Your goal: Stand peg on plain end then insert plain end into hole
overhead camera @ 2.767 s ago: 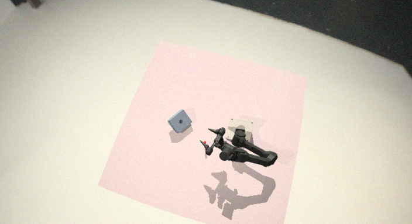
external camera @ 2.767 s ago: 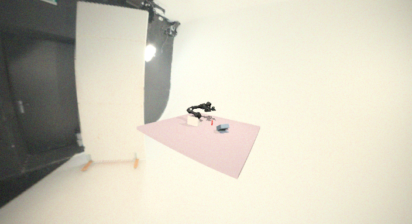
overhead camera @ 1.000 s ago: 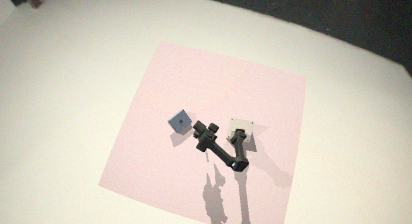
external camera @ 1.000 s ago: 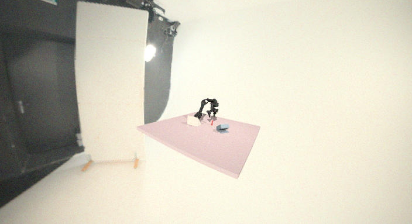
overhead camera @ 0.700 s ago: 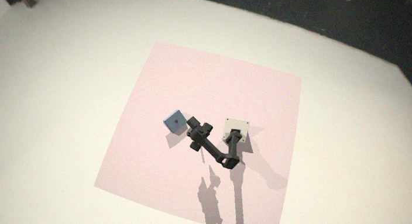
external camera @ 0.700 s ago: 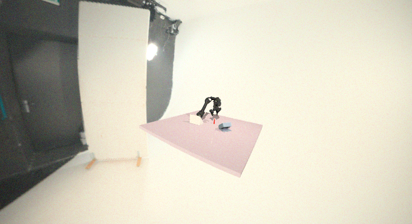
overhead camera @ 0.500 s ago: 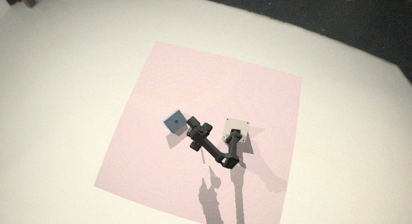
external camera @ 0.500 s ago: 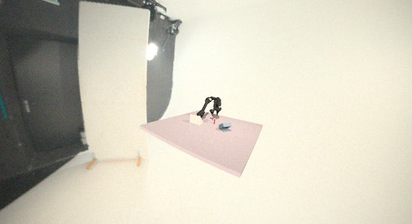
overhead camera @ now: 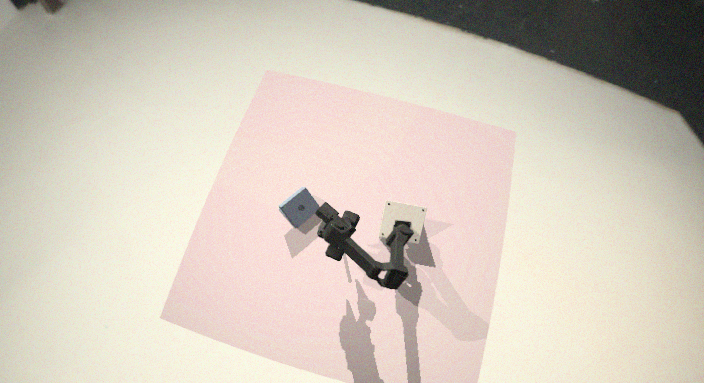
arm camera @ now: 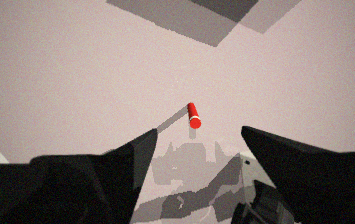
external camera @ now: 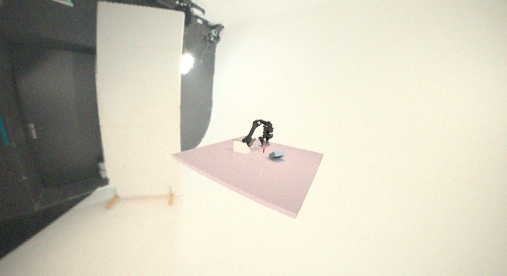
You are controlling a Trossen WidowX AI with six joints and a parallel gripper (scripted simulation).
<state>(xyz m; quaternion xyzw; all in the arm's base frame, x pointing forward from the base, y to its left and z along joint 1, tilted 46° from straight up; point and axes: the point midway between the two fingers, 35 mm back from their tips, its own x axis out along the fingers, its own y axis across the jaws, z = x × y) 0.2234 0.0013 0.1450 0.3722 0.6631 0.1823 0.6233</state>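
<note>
Now: gripper tip 4 cm above the red peg. The rest, counted from my gripper tip: panel 20 cm ahead, 13 cm to the right, 5 cm below.
</note>
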